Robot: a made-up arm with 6 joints.
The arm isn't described. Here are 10 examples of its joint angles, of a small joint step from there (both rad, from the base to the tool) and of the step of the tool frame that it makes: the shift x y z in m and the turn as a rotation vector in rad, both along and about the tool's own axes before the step.
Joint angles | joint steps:
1: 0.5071 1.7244 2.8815 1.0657 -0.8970 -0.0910 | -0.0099 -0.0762 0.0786 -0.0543 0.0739 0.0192
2: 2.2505 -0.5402 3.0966 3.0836 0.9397 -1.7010 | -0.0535 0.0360 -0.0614 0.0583 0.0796 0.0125
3: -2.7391 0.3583 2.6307 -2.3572 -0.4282 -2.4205 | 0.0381 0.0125 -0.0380 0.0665 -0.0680 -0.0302
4: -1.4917 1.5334 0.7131 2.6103 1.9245 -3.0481 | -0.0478 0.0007 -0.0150 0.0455 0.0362 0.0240
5: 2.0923 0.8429 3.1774 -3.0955 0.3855 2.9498 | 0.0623 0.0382 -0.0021 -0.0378 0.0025 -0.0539
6: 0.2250 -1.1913 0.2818 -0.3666 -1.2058 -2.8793 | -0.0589 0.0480 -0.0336 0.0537 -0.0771 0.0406
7: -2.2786 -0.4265 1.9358 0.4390 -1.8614 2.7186 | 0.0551 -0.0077 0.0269 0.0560 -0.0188 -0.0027
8: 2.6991 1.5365 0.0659 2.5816 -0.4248 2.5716 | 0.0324 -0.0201 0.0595 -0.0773 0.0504 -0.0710
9: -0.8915 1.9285 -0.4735 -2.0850 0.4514 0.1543 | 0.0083 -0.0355 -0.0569 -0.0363 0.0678 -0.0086
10: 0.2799 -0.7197 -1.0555 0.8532 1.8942 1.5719 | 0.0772 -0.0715 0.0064 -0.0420 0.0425 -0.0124
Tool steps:
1: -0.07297 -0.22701 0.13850 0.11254 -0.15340 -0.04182
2: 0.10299 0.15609 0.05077 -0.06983 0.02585 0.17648
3: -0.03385 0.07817 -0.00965 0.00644 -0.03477 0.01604
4: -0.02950 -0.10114 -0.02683 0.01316 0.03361 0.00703
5: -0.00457 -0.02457 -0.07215 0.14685 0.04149 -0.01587
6: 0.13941 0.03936 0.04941 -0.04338 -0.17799 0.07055
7: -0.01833 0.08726 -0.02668 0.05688 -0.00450 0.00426
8: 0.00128 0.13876 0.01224 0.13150 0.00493 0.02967
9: -0.01282 -0.05360 0.04095 0.02868 -0.07888 -0.04013
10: 0.11207 -0.04167 0.00744 -0.00157 0.01482 -0.14959
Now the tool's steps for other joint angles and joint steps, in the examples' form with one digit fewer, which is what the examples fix.
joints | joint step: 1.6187 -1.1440 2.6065 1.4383 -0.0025 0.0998 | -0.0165 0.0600 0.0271 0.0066 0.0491 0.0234
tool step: -0.0424 0.0813 0.0386 -0.0200 -0.0619 0.0276
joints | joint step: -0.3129 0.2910 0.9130 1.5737 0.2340 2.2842 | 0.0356 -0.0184 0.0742 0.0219 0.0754 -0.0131
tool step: -0.0180 0.0507 -0.1814 -0.0117 0.1344 -0.0194
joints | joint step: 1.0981 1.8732 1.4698 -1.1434 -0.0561 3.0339 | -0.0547 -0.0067 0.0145 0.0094 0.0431 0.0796
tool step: -0.0160 0.0071 -0.1613 -0.0679 0.0978 -0.0051
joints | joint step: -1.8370 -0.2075 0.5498 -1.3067 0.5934 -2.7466 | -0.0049 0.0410 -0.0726 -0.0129 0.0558 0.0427
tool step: 0.0034 0.1707 0.1245 -0.0993 -0.0109 0.0999
